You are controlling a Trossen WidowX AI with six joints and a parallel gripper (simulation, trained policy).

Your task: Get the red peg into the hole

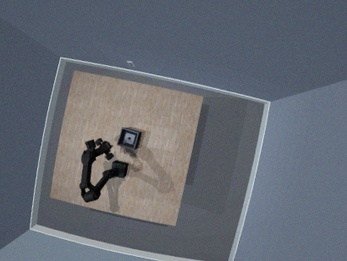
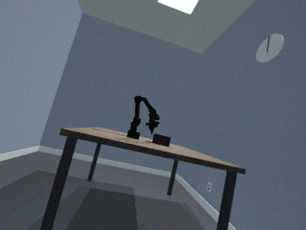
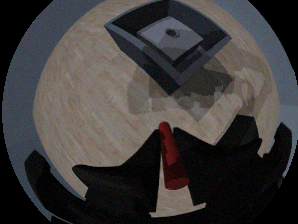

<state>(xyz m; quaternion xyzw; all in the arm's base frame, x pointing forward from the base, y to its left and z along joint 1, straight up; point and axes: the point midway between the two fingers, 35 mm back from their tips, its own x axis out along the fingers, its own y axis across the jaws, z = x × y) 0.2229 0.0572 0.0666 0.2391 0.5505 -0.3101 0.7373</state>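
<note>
The grey plate is 8 cm ahead of my gripper tip, 14 cm to the right of it and 6 cm below it. Also, from my gripper tip: dark box (8 cm ahead, 14 cm to the right, 8 cm below); red peg (1 cm behind, 1 cm to the left, 2 cm above).
</note>
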